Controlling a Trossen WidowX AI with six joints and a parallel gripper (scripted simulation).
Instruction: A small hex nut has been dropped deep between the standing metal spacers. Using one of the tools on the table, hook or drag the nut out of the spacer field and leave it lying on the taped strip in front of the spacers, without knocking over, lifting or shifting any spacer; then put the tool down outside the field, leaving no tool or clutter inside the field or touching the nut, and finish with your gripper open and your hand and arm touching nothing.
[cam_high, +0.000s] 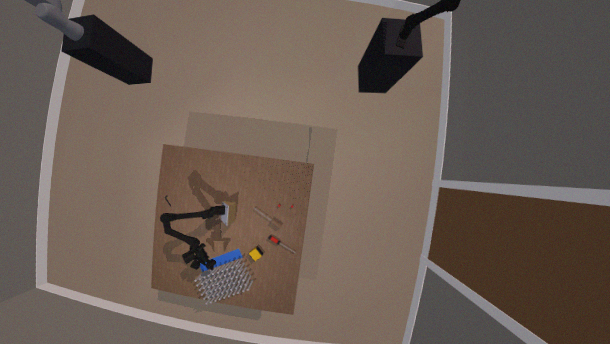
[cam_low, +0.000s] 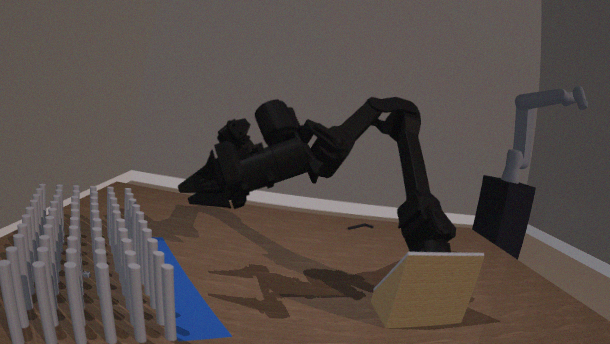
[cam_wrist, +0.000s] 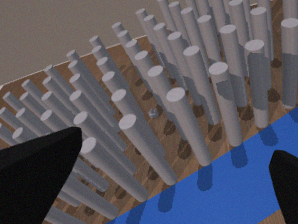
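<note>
Right now my gripper tip is 41 cm to the right of the wooden-handled rod tool, 37 cm past it and 14 cm above it. From my gripper tip the other things lie so: yellow block (33 cm to the left, 13 cm below, 6 cm behind); small hex nut (17 cm ahead, 15 cm below, 7 cm to the left); blue taped strip (15 cm below, 3 cm ahead, 1 cm to the left).
</note>
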